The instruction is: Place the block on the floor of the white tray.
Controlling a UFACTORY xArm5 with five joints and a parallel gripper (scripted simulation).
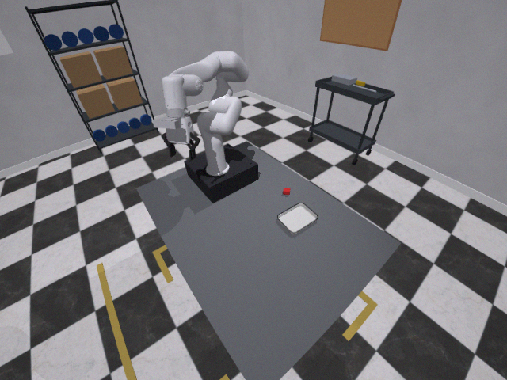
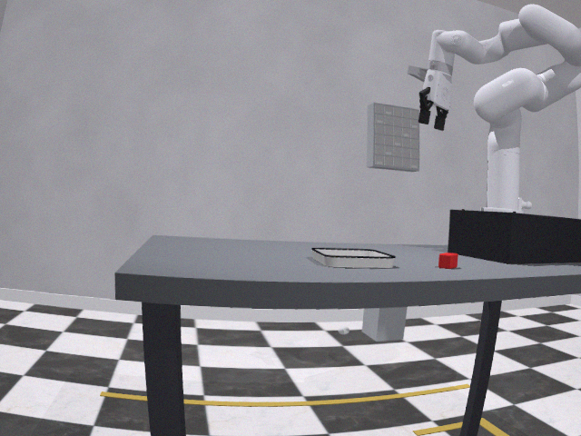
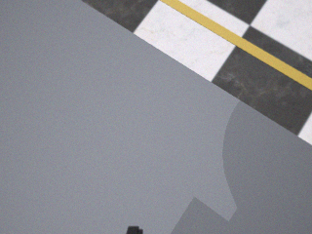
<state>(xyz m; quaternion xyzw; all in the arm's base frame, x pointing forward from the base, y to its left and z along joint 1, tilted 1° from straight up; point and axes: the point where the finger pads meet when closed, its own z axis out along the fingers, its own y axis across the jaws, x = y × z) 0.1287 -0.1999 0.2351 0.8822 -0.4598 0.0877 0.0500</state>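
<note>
Now: the red block 44 cm to the left of my hand, 33 cm below it and 17 cm ahead of it. The rest, counted from my hand: white tray 35 cm to the left, 33 cm below, 33 cm ahead.
</note>
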